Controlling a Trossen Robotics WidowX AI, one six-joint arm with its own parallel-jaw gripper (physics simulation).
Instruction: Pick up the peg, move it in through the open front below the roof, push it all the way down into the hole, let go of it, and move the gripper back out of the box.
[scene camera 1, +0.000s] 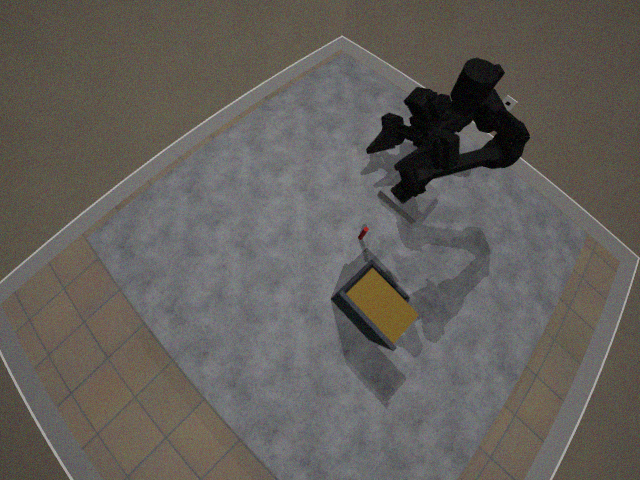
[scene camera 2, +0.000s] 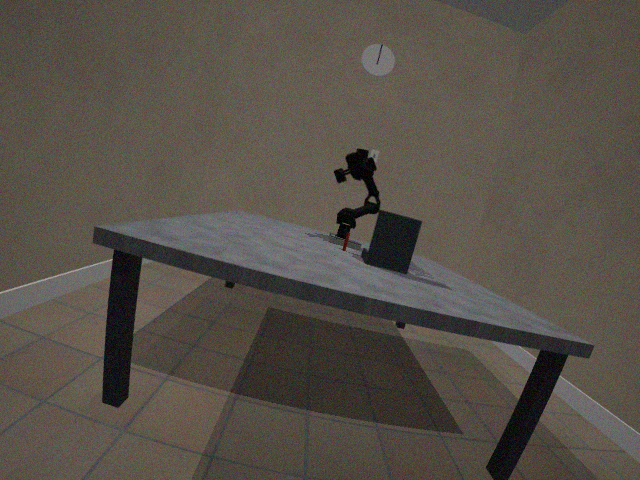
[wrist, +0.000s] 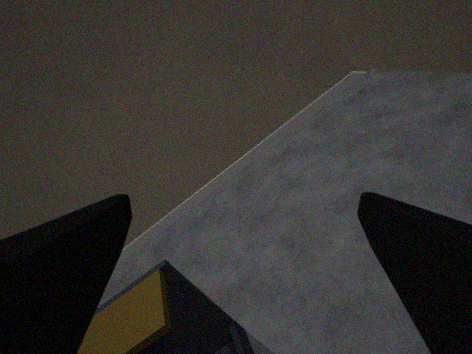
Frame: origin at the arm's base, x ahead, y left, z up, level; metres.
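Seen in the pictures: gripper, fingertip midpoint: (scene camera 1: 379, 159) (scene camera 2: 351, 170) (wrist: 246, 204); arm's base, origin of the base link: (scene camera 1: 402, 191) (scene camera 2: 341, 237).
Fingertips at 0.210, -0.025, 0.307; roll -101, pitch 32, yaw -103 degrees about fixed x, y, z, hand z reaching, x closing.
Offsets run from my fingertips to a thing's top centre, as dx, dy, dz. "*": to the spot under its first point. Level surfaces: height alone.
The red peg @(+0.001, +0.054, -0.260) (scene camera 1: 363, 233) (scene camera 2: 345, 241) stands upright on the table beside the box, between it and the arm's base. It does not show in the wrist view. The dark box @(+0.105, +0.217, -0.138) (scene camera 1: 363, 321) (scene camera 2: 395, 241) (wrist: 192, 305) has a yellow roof @(* +0.139, +0.219, -0.138) (scene camera 1: 382, 304) (wrist: 131, 317). The hole cannot be made out in any view. My gripper (scene camera 1: 382, 158) (scene camera 2: 339, 176) (wrist: 246, 204) is open and empty, raised above the table and well apart from the peg and the box. In the wrist view its two fingers stand wide apart, with the box low between them at the left.
The arm's base (scene camera 1: 405, 192) (scene camera 2: 343, 230) stands on the table by a low grey bar (scene camera 1: 397, 206). The grey table @(dz -0.340) (scene camera 1: 206, 248) (scene camera 2: 248, 248) (wrist: 300, 240) has its far edge crossing the wrist view diagonally. Shadows of the arm and box lie on the top.
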